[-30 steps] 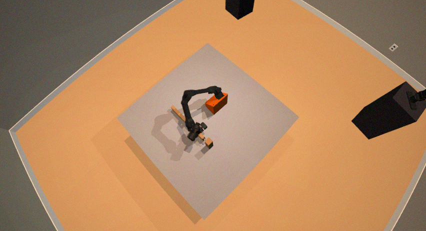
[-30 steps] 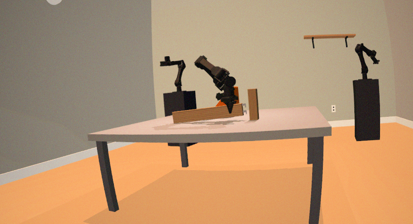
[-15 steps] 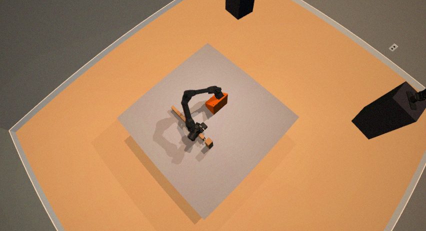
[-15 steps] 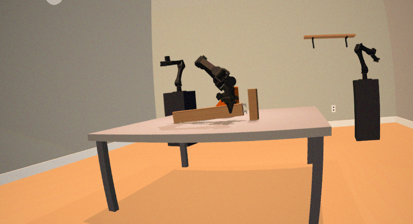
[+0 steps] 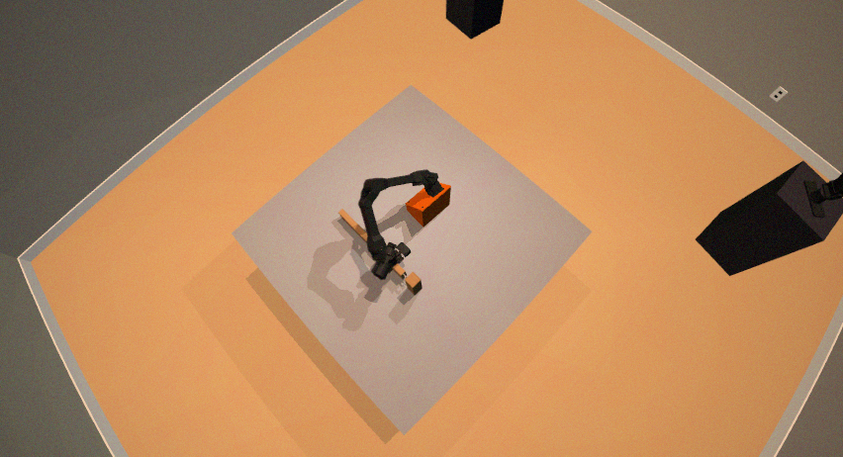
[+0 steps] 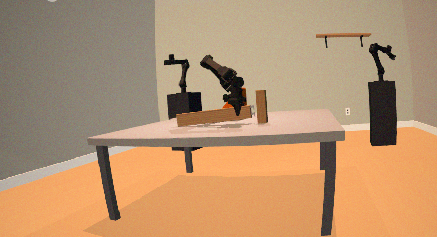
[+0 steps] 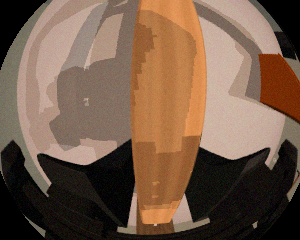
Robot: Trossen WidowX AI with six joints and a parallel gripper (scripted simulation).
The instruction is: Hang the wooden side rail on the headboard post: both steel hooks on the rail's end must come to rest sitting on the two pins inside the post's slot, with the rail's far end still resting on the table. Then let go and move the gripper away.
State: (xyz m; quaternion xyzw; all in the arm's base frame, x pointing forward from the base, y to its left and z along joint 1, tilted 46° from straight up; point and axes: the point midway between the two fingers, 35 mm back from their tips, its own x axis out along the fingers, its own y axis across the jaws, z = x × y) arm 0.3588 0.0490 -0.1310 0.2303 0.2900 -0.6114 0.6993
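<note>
Right now my gripper tip is 13 cm to the right of the headboard post, 4 cm below it and 2 cm past it.
</note>
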